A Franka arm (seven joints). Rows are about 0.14 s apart.
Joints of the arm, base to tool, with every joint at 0 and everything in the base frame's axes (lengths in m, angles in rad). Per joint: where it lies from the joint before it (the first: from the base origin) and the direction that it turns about. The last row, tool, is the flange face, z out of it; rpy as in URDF.
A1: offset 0.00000 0.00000 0.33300 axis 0 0 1
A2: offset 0.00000 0.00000 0.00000 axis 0 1 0
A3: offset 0.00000 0.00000 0.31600 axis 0 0 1
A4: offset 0.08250 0.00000 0.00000 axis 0 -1 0
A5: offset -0.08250 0.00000 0.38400 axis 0 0 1
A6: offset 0.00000 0.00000 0.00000 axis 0 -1 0
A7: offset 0.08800 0.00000 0.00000 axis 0 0 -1
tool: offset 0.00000 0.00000 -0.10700 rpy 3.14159 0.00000 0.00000
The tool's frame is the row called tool.
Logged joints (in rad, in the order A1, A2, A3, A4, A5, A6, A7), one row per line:
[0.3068 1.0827 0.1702 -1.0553 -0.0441 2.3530 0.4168]
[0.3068 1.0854 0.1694 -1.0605 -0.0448 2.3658 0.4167]
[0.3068 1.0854 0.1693 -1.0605 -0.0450 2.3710 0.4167]
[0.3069 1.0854 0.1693 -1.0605 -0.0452 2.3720 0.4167]
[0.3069 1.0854 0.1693 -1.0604 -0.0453 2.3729 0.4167]
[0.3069 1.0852 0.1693 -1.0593 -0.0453 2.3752 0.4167]
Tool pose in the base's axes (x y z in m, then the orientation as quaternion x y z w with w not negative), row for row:
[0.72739 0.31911 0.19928 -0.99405 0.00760 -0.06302 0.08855]
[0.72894 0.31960 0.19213 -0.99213 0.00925 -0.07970 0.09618]
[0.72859 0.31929 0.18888 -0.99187 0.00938 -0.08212 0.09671]
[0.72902 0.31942 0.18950 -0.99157 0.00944 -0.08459 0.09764]
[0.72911 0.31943 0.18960 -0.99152 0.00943 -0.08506 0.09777]
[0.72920 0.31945 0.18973 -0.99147 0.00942 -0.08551 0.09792]
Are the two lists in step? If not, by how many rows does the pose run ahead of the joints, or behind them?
The pose runs 1 row behind the joints: the pose in row i belongs to the joints in row i - 1.
